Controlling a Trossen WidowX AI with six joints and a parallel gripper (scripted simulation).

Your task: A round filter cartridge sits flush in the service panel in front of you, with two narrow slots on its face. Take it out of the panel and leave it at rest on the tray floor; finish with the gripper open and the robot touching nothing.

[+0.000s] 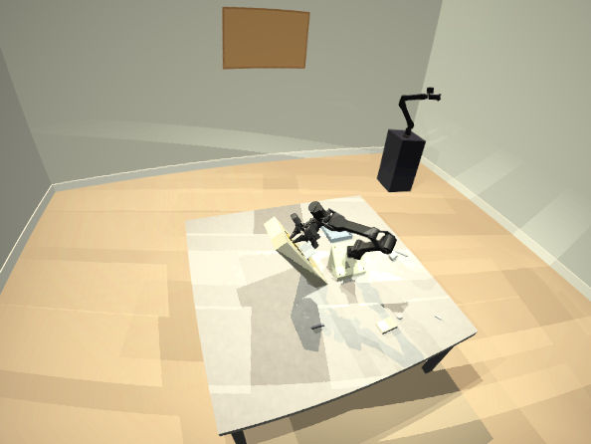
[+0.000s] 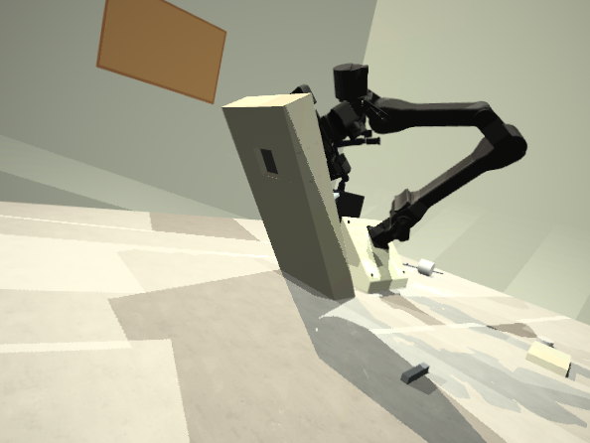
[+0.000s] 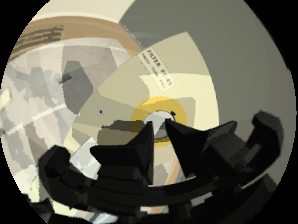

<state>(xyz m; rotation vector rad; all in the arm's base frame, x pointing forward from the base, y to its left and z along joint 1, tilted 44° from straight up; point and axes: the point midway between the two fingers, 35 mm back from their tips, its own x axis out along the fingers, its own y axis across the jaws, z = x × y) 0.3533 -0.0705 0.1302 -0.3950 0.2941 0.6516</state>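
The round filter cartridge is 10 mm below my gripper tip and 10 mm ahead of it. Round my gripper tip: dark block 300 mm to the left, 260 mm below, 80 mm behind; flat cream pad 400 mm behind, 380 mm to the left, 260 mm below; square grey-rimmed tray 390 mm behind, 330 mm to the right, 260 mm below.
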